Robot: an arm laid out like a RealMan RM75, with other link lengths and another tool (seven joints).
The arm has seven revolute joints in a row. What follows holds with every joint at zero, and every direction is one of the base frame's.
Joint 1 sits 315.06 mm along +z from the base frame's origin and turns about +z.
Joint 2 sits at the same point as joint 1 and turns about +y.
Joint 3 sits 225.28 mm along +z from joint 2 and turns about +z.
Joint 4 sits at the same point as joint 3 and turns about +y.
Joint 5 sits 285.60 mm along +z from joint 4 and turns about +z.
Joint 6 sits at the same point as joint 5 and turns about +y.
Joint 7 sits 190.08 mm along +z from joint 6 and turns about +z.
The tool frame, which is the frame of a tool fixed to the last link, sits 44.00 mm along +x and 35.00 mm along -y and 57.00 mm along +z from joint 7; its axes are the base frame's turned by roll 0.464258, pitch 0.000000 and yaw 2.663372 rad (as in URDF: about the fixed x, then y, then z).
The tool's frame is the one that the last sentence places.
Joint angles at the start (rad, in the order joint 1, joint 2, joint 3, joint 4, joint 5, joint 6, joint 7): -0.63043 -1.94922 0.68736 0.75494 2.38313 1.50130 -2.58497
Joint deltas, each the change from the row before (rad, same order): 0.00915 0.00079 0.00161 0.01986 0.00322 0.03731 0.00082; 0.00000 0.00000 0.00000 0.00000 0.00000 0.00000 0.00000; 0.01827 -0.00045 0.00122 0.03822 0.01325 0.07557 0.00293; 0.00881 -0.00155 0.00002 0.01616 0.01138 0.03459 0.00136
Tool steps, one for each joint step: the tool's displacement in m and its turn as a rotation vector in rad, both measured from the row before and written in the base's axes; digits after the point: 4 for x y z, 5 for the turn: 0.0016 -0.0067 0.0018 -0.02285 -0.00195 -0.00701; 0.0000 0.0000 0.0000 0.00000 0.00000 0.00000; 0.0019 -0.0152 0.0024 -0.05066 -0.00113 -0.01091; -0.0005 -0.0083 0.0002 -0.02681 0.00207 -0.00145
